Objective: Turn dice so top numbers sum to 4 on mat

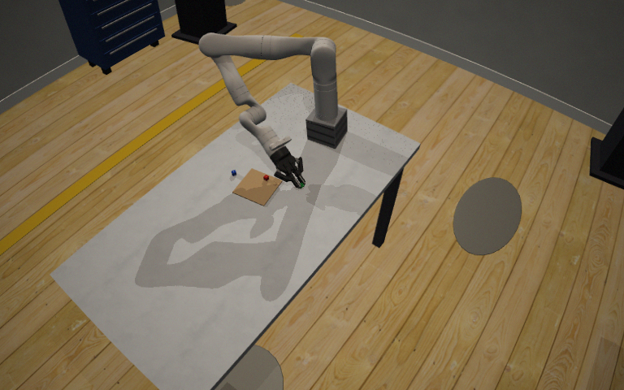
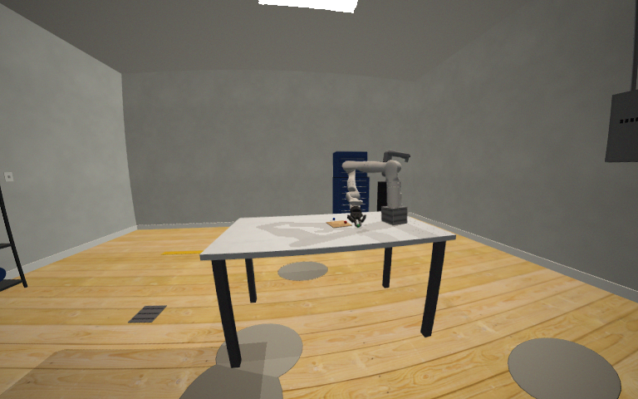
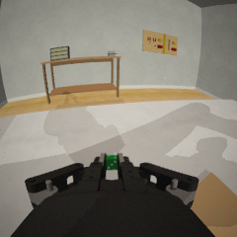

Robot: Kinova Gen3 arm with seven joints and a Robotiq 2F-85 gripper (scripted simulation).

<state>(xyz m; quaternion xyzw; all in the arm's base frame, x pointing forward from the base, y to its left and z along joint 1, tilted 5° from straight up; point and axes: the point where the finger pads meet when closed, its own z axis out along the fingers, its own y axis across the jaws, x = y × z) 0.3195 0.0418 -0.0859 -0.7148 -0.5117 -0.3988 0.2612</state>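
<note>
Now: hand 130 mm to the left of the red die, 30 mm short of it and 20 mm above it. Also, from my hand: blue die: 260 mm to the right, 60 mm ahead, 20 mm below; then tan mat: 140 mm to the right, 80 mm ahead, 30 mm below; then green die: 10 mm to the left, 10 mm below.
</note>
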